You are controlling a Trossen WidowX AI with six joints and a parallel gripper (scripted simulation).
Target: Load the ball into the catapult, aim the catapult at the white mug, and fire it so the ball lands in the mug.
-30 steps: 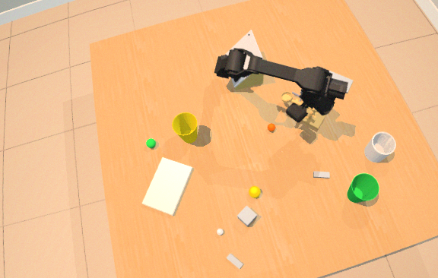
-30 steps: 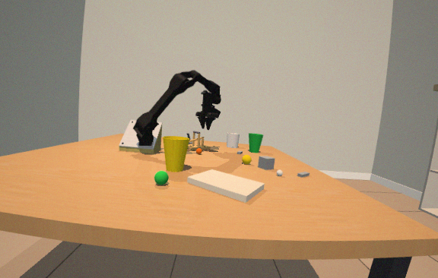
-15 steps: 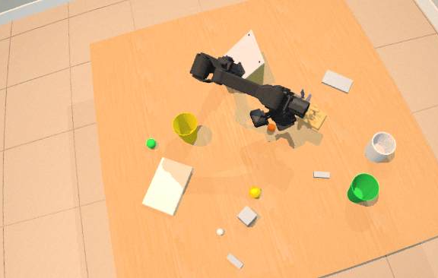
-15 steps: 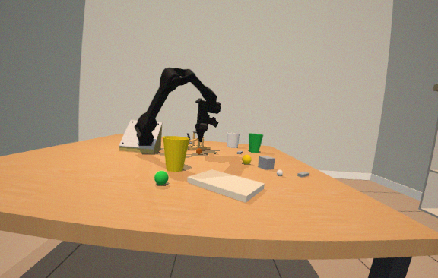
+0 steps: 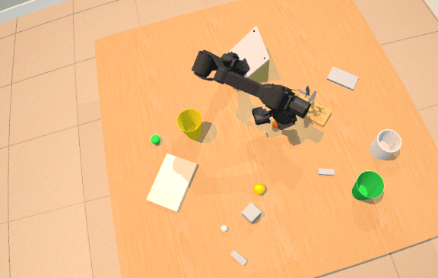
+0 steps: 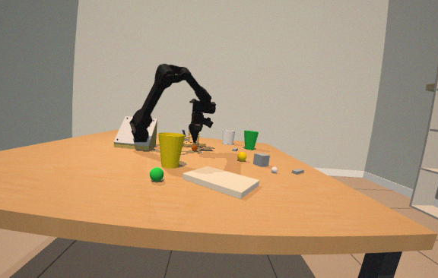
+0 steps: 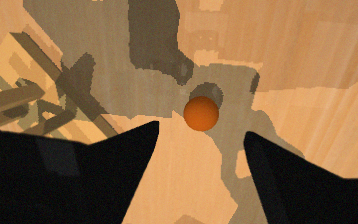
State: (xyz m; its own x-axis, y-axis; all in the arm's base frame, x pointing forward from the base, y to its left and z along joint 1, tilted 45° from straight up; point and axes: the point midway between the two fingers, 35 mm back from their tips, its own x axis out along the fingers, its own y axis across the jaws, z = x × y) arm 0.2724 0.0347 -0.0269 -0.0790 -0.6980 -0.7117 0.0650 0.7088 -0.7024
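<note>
My gripper tip is 3 cm above the orange ball. Also, from my gripper tip: yellow cup (32 cm to the right, 8 cm behind, 2 cm below); yellow ball (22 cm ahead, 16 cm to the right, 3 cm below); wooden catapult (14 cm to the left, 5 cm behind).
</note>
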